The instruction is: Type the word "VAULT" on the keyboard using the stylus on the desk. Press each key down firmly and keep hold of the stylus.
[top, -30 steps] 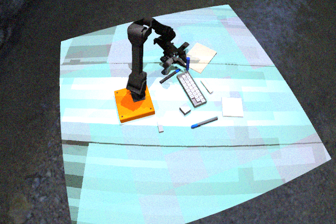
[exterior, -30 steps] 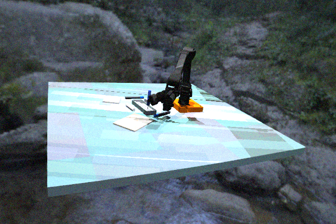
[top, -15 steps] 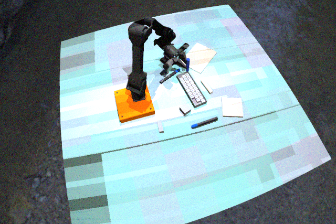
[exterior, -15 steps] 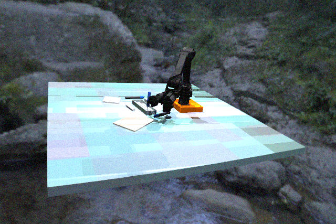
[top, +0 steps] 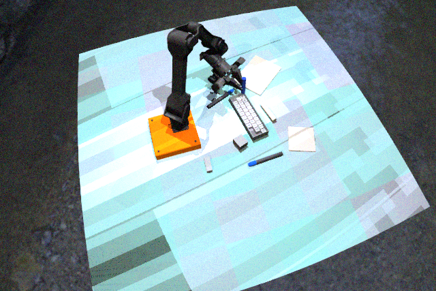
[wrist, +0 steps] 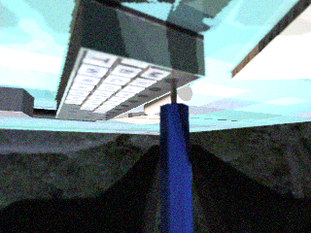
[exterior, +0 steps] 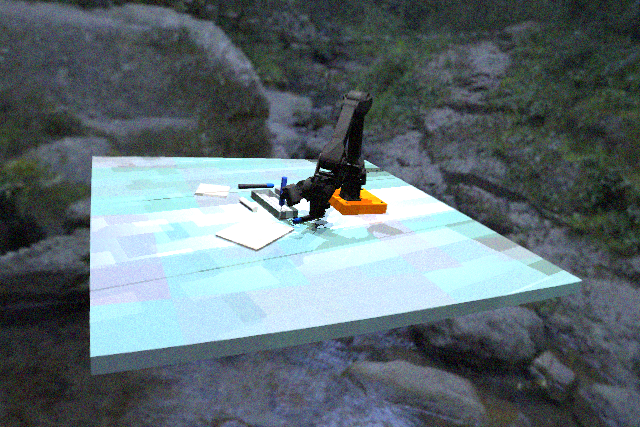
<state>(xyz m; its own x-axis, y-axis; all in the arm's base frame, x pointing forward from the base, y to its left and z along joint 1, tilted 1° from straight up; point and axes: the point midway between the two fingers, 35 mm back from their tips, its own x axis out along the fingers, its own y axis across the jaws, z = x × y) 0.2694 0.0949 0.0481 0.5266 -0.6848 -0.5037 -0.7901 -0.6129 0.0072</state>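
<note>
The white cylinder is 10 cm to the right of my gripper tip, 8 cm ahead of it and 6 cm below it. The rest, counted from my gripper tip: tan sheet 11 cm to the left, 11 cm ahead, 7 cm below; grey cube 20 cm to the right, 8 cm behind, 6 cm below; stylus 1 cm below.
</note>
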